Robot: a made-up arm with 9 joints. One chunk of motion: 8 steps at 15 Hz.
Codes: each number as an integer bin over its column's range. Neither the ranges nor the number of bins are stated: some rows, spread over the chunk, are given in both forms.
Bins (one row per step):
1: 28 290 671 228 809 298 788 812 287
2: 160 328 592 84 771 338 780 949 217
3: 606 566 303 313 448 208 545 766 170
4: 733 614 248 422 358 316 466 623 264
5: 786 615 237 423 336 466 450 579 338
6: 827 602 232 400 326 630 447 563 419
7: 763 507 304 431 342 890 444 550 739
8: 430 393 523 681 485 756 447 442 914
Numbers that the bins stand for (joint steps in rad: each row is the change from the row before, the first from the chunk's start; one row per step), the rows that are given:
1: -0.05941 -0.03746 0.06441 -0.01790 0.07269 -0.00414 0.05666 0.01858 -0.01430
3: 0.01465 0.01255 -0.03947 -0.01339 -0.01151 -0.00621 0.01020 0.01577 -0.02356
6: 0.04296 0.01907 -0.05951 -0.00878 -0.03997 0.00350 -0.00854 0.00338 -0.00387
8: -0.00790 -0.01880 0.02263 0.00613 -0.00288 0.00641 -0.00854 -0.00401 0.03528
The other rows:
2: -0.04250 -0.03057 0.04211 -0.02554 0.06382 -0.00322 0.05513 0.02695 -0.01984
4: 0.03092 0.02125 -0.05499 -0.00761 -0.03250 -0.00372 -0.00490 0.00704 -0.01612
5: 0.03771 0.02143 -0.05810 -0.00756 -0.03763 -0.00027 -0.00796 0.00435 -0.01027
7: 0.03476 0.00186 -0.03919 -0.00713 -0.03623 0.00949 -0.00911 0.00258 0.02144

